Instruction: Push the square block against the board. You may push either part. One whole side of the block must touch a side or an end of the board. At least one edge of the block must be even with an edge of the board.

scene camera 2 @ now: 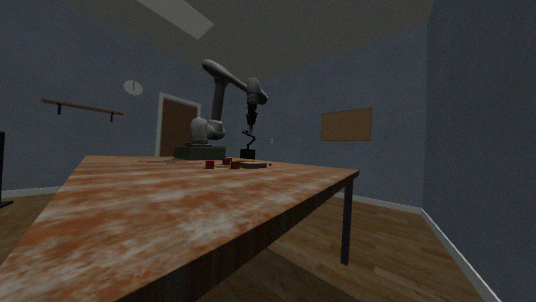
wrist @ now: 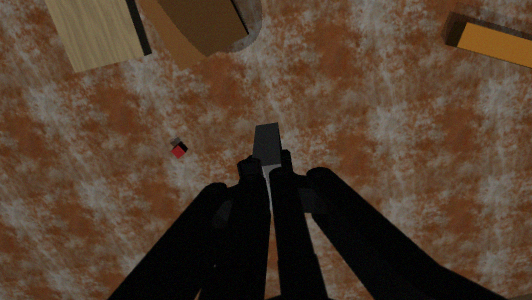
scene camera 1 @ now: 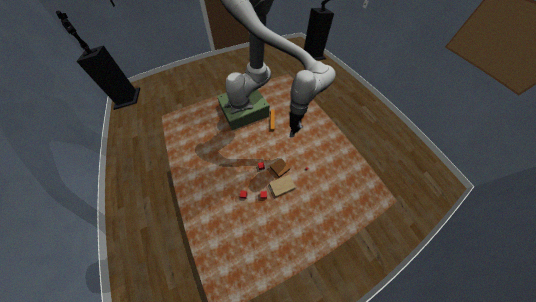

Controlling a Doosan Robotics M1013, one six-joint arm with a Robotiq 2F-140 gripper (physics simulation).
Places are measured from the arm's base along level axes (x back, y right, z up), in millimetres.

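Pixels of known places: gripper, fingertip midpoint: [scene camera 2: 250,133] [wrist: 269,141] [scene camera 1: 291,136]; arm's base, origin of the base link: [scene camera 2: 199,146] [scene camera 1: 240,104].
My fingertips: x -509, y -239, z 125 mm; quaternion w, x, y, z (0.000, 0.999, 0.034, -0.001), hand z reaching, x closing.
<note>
Ahead of a thing's pixels: the offset from my fingertips to its top centre.
The square block {dx -88, dy +89, dz -216 mm} [scene camera 1: 279,167] [wrist: 200,27] is brown and lies flat, partly shaded. The board {dx -220, dy +118, dz -216 mm} [scene camera 1: 282,186] [scene camera 2: 254,165] [wrist: 97,32] is pale wood and lies beside it, on the near side in scene camera 1. In the wrist view a narrow strip of table shows between their facing sides, wider toward the lower end, so they are apart there; their far ends are cut off by the frame. The block cannot be made out clearly in scene camera 2. My gripper [scene camera 1: 294,134] [scene camera 2: 251,129] [wrist: 269,141] is shut and empty, high above the table, off to the block's side.
Red cubes {dx -39, dy +214, dz -207 mm} [scene camera 1: 261,165] {dx -206, dy +383, dz -207 mm} [scene camera 1: 243,194] {dx -245, dy +258, dz -207 mm} [scene camera 1: 263,195] lie left of the block and board in scene camera 1. A tiny red cube {dx -149, dy -98, dz -231 mm} [scene camera 1: 306,169] [wrist: 178,151] lies to their right. An orange bar {dx +354, dy +2, dz -216 mm} [scene camera 1: 272,120] [wrist: 495,45] lies near the green base [scene camera 1: 250,117].
</note>
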